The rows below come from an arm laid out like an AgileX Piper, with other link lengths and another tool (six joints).
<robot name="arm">
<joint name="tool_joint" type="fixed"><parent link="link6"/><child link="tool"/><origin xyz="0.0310 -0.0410 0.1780" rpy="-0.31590 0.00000 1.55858"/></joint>
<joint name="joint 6" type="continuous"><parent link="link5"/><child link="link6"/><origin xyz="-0.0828 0.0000 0.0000" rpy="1.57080 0.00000 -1.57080"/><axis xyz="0 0 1"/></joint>
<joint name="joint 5" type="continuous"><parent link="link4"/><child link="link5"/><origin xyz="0.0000 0.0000 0.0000" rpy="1.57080 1.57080 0.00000"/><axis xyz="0 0 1"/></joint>
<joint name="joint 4" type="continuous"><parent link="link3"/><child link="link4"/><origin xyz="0.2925 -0.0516 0.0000" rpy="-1.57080 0.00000 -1.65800"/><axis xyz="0 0 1"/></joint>
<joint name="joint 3" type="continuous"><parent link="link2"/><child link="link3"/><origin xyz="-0.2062 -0.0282 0.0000"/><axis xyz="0 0 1"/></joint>
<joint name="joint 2" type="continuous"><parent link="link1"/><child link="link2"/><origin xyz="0.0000 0.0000 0.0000" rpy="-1.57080 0.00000 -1.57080"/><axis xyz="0 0 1"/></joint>
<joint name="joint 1" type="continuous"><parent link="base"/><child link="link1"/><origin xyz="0.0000 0.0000 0.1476" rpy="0.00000 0.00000 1.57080"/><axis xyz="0 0 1"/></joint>
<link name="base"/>
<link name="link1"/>
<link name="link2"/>
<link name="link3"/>
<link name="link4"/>
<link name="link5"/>
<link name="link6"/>
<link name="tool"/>
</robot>
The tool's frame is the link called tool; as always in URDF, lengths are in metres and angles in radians. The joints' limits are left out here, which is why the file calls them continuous.
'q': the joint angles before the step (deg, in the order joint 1, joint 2, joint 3, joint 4, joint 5, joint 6). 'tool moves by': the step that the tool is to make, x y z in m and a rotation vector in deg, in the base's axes. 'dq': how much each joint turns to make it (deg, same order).
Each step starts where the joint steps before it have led.
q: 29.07 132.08 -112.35 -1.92 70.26 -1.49
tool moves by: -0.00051 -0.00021 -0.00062 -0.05 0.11 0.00
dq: 0.00 0.04 0.06 0.01 0.02 0.00
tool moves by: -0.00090 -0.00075 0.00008 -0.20 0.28 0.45
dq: 0.00 0.00 -0.01 0.00 0.33 -0.46
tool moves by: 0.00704 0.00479 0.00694 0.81 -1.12 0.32
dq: 0.01 0.29 -1.85 0.21 0.18 -0.37
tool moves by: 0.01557 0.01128 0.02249 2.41 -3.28 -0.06
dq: 0.00 -0.65 -3.35 0.53 -0.04 -0.05
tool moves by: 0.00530 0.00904 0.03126 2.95 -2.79 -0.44
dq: -0.01 -3.71 -0.26 1.17 0.10 0.29
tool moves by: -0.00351 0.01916 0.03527 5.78 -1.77 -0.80
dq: 0.00 -4.67 0.30 4.03 0.00 0.61
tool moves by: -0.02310 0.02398 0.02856 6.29 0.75 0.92
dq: 0.66 -6.40 3.92 5.93 0.08 -0.24
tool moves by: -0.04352 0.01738 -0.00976 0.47 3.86 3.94
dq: 3.19 -4.94 8.17 2.67 -0.02 -0.82
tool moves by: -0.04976 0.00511 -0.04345 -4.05 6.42 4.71
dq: 4.07 -0.45 8.17 0.53 0.01 -0.73
